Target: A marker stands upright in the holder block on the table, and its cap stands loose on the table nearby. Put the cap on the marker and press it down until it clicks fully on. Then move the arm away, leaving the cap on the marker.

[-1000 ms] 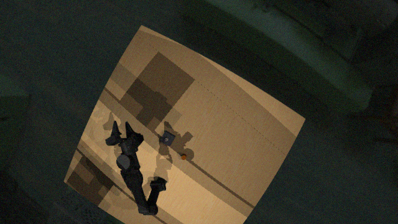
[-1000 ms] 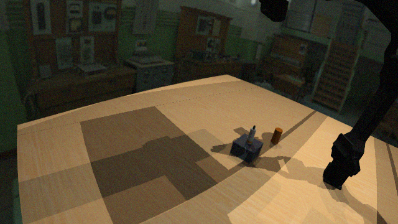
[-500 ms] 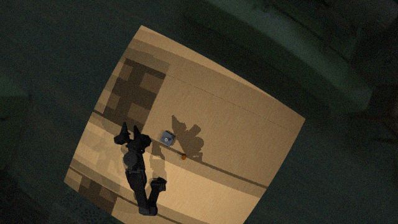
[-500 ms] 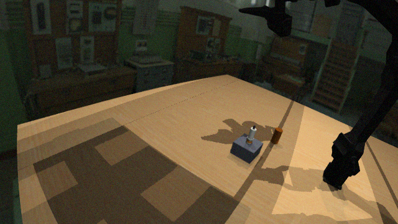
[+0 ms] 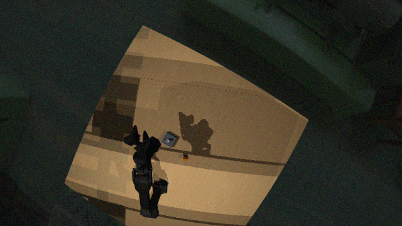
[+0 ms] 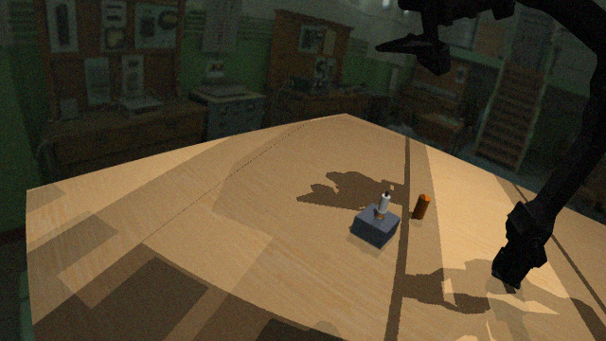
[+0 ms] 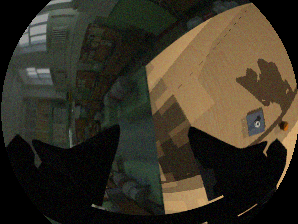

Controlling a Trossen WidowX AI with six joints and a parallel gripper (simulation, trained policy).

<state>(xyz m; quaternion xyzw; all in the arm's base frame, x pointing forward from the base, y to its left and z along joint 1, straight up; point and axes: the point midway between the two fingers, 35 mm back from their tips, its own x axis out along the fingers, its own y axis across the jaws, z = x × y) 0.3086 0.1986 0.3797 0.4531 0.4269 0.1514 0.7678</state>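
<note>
Right now the orange cap is 34 cm below my gripper tip, 26 cm to the right of it and 9 cm behind it. Round my gripper tip: holder block (34 cm below, 12 cm to the right, 4 cm behind).
</note>
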